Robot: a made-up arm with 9 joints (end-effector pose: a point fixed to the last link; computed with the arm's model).
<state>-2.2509 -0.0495 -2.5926 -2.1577 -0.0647 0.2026 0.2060 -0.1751 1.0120</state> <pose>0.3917 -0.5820 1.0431 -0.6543 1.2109 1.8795</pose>
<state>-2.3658 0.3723 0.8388 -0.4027 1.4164 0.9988 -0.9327 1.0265 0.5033</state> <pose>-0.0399 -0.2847 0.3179 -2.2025 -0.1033 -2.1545</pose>
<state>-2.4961 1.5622 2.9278 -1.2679 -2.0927 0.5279 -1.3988 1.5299 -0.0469</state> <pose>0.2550 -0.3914 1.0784 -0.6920 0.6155 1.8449</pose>
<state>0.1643 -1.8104 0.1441 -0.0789 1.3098 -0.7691 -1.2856 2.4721 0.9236</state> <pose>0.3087 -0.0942 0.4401 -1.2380 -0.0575 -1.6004</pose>
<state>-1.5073 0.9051 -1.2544 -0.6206 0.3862 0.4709 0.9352 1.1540 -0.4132</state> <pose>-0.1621 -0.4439 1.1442 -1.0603 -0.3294 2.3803</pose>
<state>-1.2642 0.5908 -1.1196 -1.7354 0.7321 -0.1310 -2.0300 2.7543 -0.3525</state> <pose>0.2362 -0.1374 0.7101 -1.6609 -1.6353 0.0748</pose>
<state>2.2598 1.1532 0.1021 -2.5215 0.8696 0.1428 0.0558 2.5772 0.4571</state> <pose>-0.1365 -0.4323 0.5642 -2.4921 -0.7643 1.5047</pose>
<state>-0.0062 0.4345 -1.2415 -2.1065 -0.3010 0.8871 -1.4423 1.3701 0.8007</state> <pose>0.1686 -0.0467 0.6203 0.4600 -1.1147 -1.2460</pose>
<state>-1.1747 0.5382 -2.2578 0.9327 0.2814 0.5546 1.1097 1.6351 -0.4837</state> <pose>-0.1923 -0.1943 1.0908 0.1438 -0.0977 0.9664</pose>
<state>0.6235 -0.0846 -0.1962 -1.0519 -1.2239 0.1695 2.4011 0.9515 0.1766</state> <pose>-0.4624 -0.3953 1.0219 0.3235 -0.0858 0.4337</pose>
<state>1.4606 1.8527 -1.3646 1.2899 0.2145 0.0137 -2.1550 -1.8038 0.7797</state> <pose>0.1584 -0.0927 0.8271 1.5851 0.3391 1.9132</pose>
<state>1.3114 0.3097 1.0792 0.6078 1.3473 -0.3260 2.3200 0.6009 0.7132</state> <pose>-0.3760 -0.1462 0.6284 -2.6881 -0.8103 -1.2683</pose>
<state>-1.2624 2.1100 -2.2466 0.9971 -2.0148 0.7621 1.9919 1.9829 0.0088</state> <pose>-0.1151 -0.5234 0.9995 1.1632 -0.5275 2.1007</pose>
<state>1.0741 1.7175 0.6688 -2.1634 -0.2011 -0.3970 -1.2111 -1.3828 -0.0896</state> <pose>-0.0961 -0.2756 0.7747 0.0997 0.4386 0.1905</pose>
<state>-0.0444 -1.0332 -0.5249 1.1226 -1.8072 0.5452 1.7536 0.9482 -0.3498</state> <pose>0.1874 0.3205 0.8615 -0.3198 -0.0669 -1.0110</pose>
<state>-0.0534 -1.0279 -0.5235 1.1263 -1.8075 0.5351 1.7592 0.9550 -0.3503</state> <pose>0.1909 0.3251 0.8543 -0.3378 -0.0774 -1.0144</pose>
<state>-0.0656 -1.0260 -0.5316 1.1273 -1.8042 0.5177 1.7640 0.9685 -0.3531</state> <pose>0.1999 0.3278 0.8460 -0.3589 -0.0834 -1.0218</pose>
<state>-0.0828 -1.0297 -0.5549 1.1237 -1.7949 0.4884 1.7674 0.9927 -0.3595</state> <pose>0.2176 0.3272 0.8364 -0.3846 -0.0816 -1.0356</pose>
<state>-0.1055 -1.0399 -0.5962 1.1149 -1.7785 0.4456 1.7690 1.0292 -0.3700</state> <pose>0.2455 0.3214 0.8248 -0.4152 -0.0703 -1.0566</pose>
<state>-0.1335 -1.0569 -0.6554 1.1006 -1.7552 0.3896 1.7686 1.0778 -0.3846</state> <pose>0.2827 0.3084 0.8110 -0.4499 -0.0492 -1.0843</pose>
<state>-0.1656 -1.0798 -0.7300 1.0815 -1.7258 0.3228 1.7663 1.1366 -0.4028</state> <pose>0.3267 0.2867 0.7946 -0.4870 -0.0199 -1.1170</pose>
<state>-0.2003 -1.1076 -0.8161 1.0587 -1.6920 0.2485 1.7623 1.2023 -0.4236</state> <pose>0.3738 0.2554 0.7758 -0.5244 0.0158 -1.1533</pose>
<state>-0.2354 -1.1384 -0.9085 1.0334 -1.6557 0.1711 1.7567 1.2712 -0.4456</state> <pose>0.4192 0.2154 0.7557 -0.5589 0.0547 -1.1908</pose>
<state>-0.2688 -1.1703 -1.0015 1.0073 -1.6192 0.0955 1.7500 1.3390 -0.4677</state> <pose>0.4591 0.1695 0.7359 -0.5883 0.0935 -1.2272</pose>
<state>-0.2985 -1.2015 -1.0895 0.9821 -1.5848 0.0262 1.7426 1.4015 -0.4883</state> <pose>0.4909 0.1217 0.7179 -0.6110 0.1296 -1.2610</pose>
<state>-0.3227 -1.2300 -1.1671 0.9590 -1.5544 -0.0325 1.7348 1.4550 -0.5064</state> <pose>0.5136 0.0770 0.7034 -0.6259 0.1605 -1.2899</pose>
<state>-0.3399 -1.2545 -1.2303 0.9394 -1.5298 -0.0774 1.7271 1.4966 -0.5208</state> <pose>0.5279 0.0395 0.6930 -0.6329 0.1852 -1.3129</pose>
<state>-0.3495 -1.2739 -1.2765 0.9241 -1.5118 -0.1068 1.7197 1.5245 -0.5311</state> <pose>0.5356 0.0122 0.6870 -0.6327 0.2034 -1.3291</pose>
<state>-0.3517 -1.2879 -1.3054 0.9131 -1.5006 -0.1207 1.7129 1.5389 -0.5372</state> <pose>0.5382 -0.0041 0.6853 -0.6260 0.2155 -1.3383</pose>
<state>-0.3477 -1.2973 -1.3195 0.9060 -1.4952 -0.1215 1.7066 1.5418 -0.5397</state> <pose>0.5374 -0.0108 0.6870 -0.6143 0.2230 -1.3417</pose>
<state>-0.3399 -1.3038 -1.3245 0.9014 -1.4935 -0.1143 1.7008 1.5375 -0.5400</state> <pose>0.5348 -0.0117 0.6907 -0.5997 0.2279 -1.3419</pose>
